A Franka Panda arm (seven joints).
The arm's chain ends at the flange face. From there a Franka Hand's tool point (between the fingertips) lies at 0.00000 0.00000 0.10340 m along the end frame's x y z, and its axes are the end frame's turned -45 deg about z.
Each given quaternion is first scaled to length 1.
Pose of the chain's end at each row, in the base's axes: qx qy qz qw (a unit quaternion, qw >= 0); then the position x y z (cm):
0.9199, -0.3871, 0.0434, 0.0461, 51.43, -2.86, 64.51
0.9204, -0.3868, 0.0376, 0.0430, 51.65, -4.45, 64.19
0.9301, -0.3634, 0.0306, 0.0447, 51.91, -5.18, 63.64
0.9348, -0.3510, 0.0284, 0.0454, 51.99, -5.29, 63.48
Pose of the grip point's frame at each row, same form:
0.9980, -0.0056, 0.0225, 0.0592, 51.89, -4.08, 54.25
0.9984, -0.0051, 0.0183, 0.0541, 52.02, -5.57, 53.92
0.9983, 0.0202, 0.0112, 0.0530, 52.16, -6.27, 53.36
0.9980, 0.0335, 0.0089, 0.0528, 52.21, -6.37, 53.20

